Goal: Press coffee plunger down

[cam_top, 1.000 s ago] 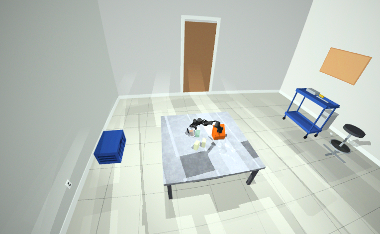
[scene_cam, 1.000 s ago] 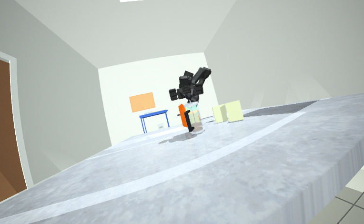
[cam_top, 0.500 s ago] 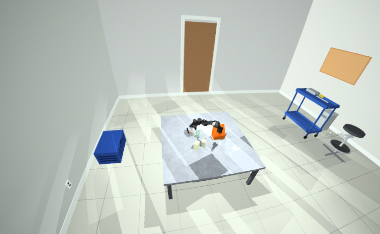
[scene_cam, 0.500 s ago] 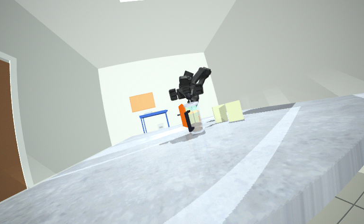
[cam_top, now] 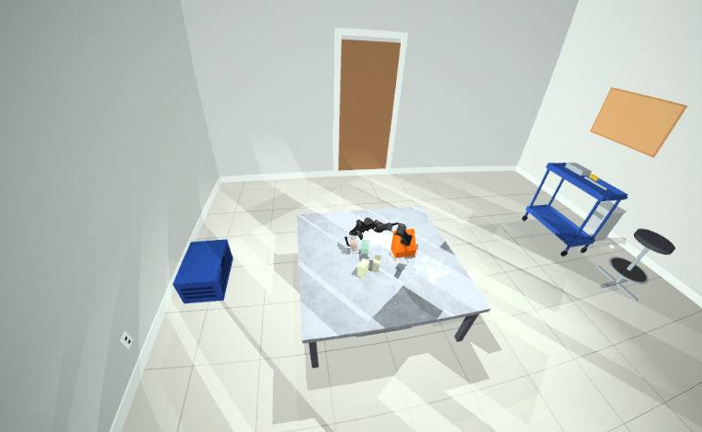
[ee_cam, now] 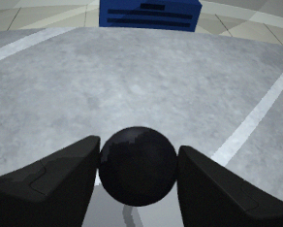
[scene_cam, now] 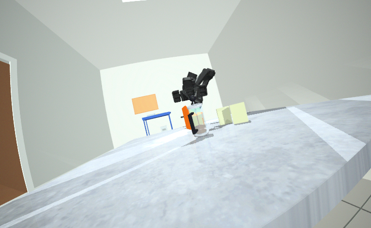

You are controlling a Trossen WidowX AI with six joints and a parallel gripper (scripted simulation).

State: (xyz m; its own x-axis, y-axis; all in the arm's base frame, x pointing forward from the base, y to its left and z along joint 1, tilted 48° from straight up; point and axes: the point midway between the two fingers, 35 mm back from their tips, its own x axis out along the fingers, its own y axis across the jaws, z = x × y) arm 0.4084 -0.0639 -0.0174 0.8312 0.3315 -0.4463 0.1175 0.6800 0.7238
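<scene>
The glass coffee press lies 20 mm behind my gripper tip and 90 mm below it. Also, from my gripper tip: pale green bottle: 130 mm behind, 20 mm to the left, 110 mm below.
</scene>
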